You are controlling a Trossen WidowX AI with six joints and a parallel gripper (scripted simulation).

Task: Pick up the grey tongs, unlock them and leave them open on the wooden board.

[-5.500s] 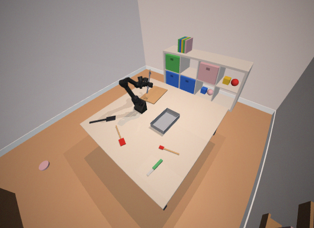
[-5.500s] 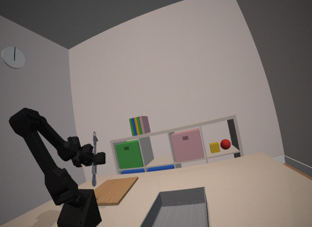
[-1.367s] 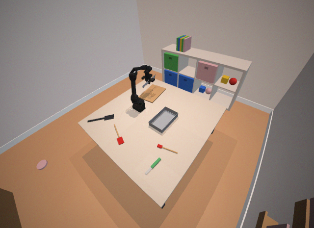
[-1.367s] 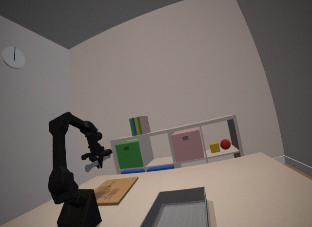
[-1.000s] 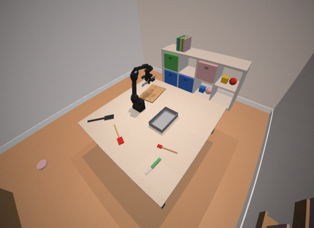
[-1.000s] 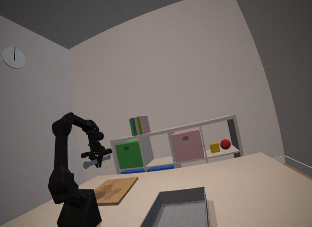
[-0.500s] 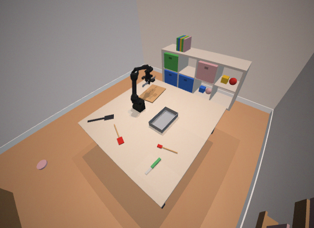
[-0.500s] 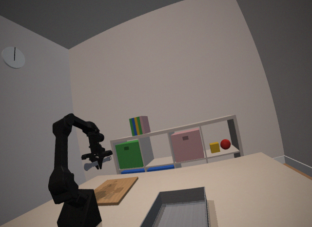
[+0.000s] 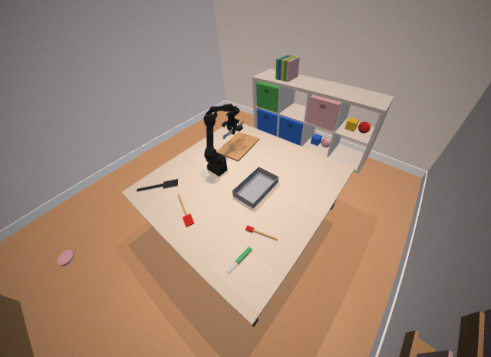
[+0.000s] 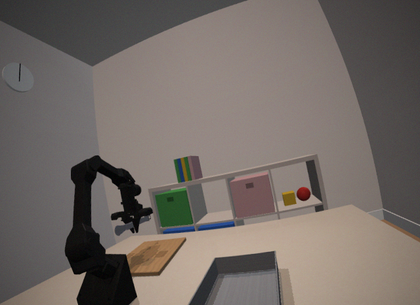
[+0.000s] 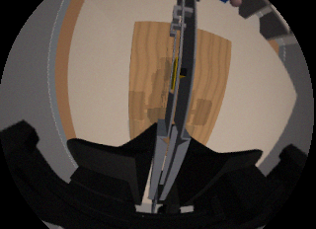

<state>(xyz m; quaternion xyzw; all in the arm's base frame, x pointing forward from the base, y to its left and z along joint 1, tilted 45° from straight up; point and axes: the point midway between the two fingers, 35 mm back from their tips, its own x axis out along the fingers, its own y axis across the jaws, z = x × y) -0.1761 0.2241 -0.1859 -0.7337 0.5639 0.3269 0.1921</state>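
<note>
My gripper tip is 4 cm short of the wooden board, 2 cm to the right of it and 11 cm above it. The rest, counted from my gripper tip: black spatula (2 cm behind, 73 cm to the right, 11 cm below); then grey roasting tin (52 cm ahead, 23 cm to the right, 9 cm below).
</note>
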